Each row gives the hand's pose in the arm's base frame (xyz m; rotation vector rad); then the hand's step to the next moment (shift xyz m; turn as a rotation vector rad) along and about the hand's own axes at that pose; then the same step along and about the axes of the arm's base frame.
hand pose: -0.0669 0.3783 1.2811 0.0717 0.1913 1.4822
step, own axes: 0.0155 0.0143 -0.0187 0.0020 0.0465 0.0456
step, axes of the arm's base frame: -0.0161 0.0154 -0.0173 -0.0377 0.0093 0.0523
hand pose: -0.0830 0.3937 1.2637 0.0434 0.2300 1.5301
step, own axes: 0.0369 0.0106 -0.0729 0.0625 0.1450 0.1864
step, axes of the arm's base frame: -0.0224 0.0287 -0.0739 -0.1085 0.0900 0.1995
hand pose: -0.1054 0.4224 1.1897 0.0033 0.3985 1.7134
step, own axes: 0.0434 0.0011 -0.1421 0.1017 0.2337 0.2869
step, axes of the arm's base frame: -0.0411 0.0044 -0.1427 -0.1781 0.1425 0.3087
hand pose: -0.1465 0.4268 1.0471 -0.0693 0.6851 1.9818
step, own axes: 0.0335 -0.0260 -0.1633 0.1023 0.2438 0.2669
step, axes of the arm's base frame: -0.0336 -0.0447 -0.1592 -0.1915 0.1296 0.2961
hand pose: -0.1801 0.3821 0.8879 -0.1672 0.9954 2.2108
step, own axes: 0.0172 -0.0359 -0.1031 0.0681 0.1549 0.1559
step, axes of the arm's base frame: -0.0060 -0.0462 -0.1002 -0.1261 0.0745 0.1774
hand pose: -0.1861 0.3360 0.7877 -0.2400 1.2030 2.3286
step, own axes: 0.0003 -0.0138 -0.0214 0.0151 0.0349 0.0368
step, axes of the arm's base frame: 0.0052 -0.0104 -0.0226 -0.0281 0.0180 0.0411
